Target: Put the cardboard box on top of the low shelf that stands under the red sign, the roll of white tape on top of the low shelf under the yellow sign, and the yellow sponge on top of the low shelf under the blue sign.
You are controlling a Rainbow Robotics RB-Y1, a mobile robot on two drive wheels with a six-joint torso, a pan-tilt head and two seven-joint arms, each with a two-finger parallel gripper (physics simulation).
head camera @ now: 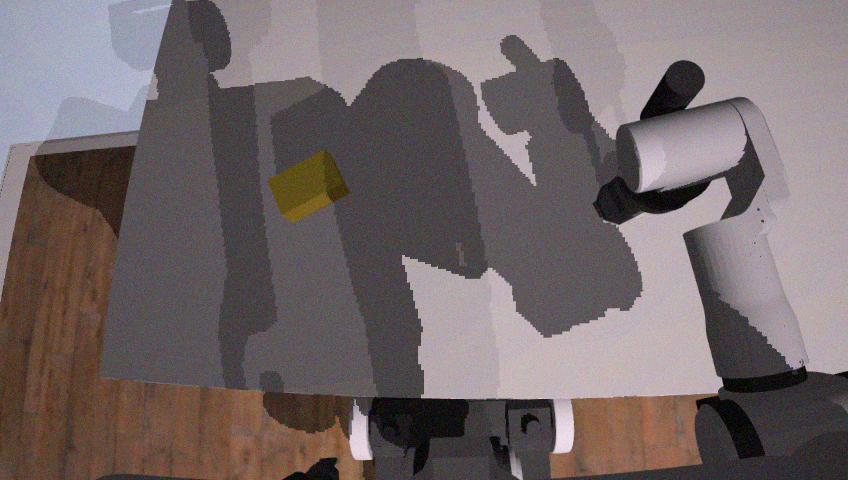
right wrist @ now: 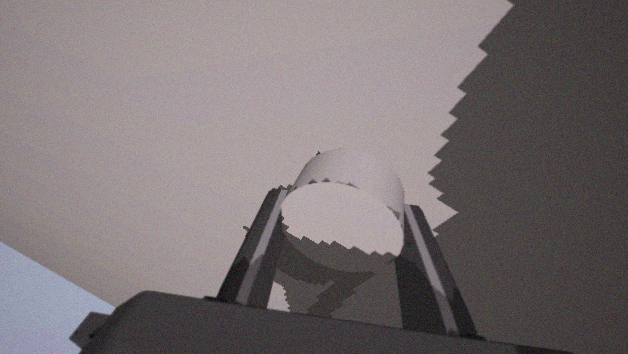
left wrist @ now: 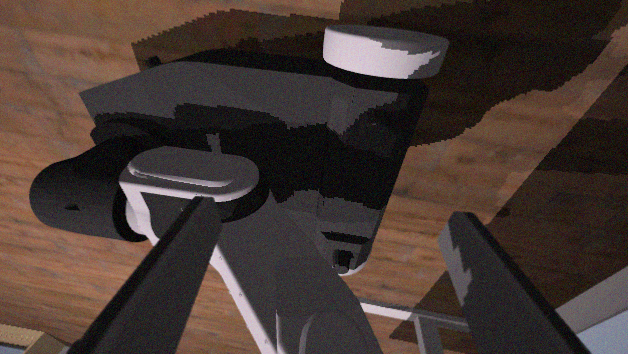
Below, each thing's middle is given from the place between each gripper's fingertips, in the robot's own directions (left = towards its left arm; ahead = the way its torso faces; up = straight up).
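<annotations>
From my right hand, the yellow sponge (head camera: 316, 182) is 50 mm ahead, 480 mm to the left and 20 mm above. The roll of white tape (right wrist: 345, 210) is 10 mm behind that same right hand and 10 mm above it.
With the yellow sponge, my left hand is 4 cm to the left of it, 51 cm short of it and 25 cm below it. I find the roll of white tape 45 cm ahead of my left hand, 52 cm to the right of it and 24 cm above it.
</annotations>
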